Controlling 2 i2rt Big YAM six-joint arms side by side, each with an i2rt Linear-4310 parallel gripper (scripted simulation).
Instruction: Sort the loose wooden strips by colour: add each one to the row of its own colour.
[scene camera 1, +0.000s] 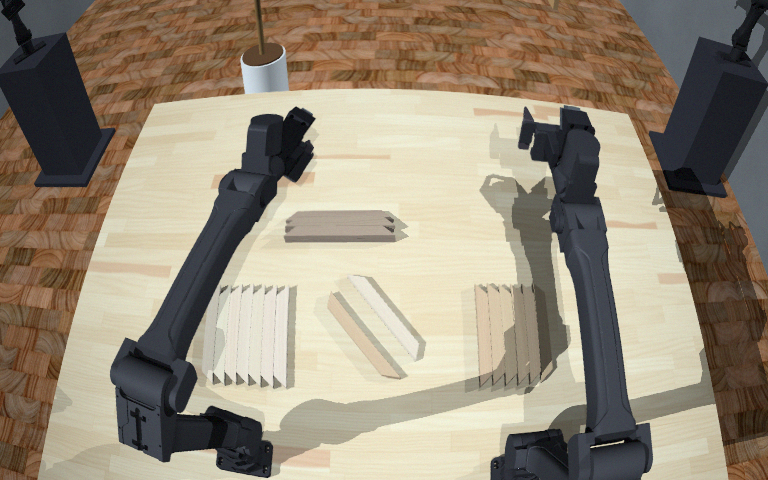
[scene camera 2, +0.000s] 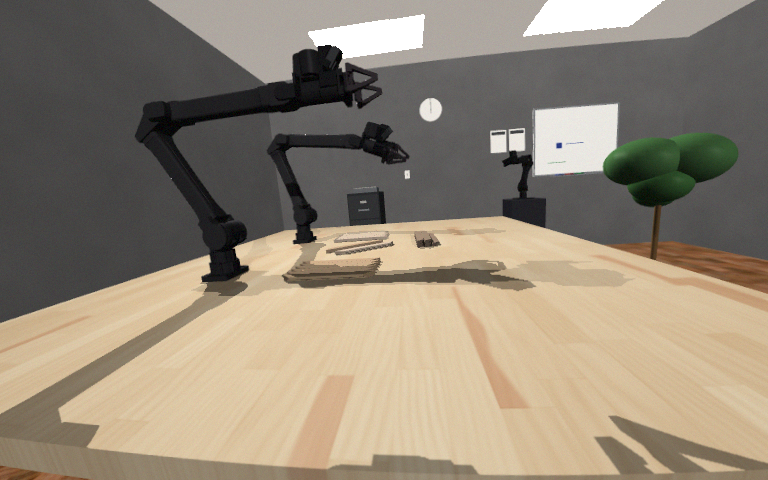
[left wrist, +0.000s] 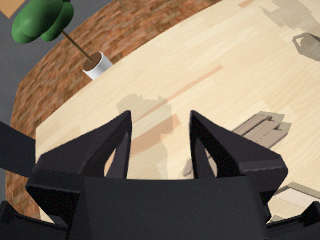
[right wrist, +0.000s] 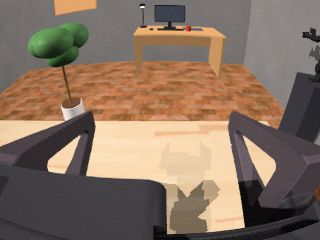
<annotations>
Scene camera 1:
my right gripper: 549, 112
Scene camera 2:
my right gripper: 380, 84
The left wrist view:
my left gripper: 160, 118
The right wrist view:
my right gripper: 161, 118
</annotations>
